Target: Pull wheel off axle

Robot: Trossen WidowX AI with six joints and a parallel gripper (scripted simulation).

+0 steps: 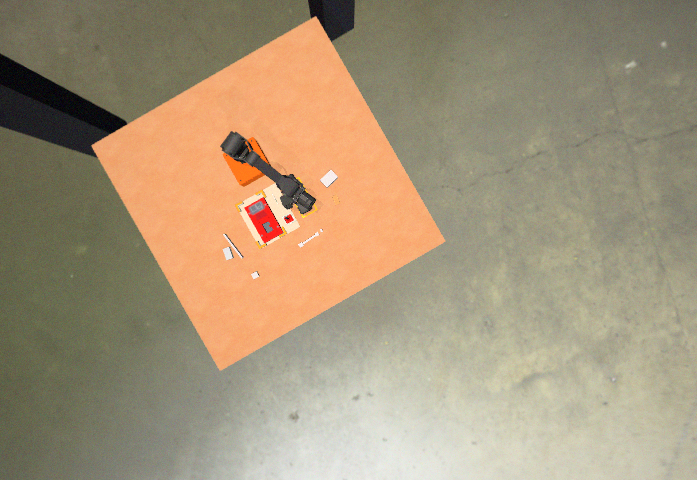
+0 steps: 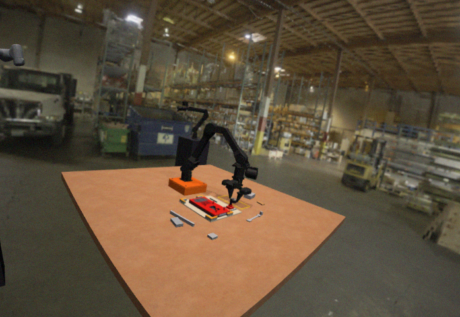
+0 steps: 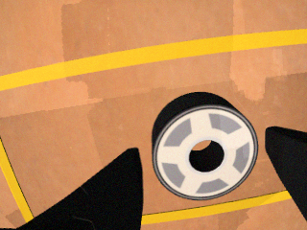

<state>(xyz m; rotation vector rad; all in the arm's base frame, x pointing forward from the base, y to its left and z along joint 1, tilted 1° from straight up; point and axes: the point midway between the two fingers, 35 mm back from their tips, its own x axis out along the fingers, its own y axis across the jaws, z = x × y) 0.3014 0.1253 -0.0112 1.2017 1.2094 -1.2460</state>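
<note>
Right now my gripper tip is right at the wheel.
</note>
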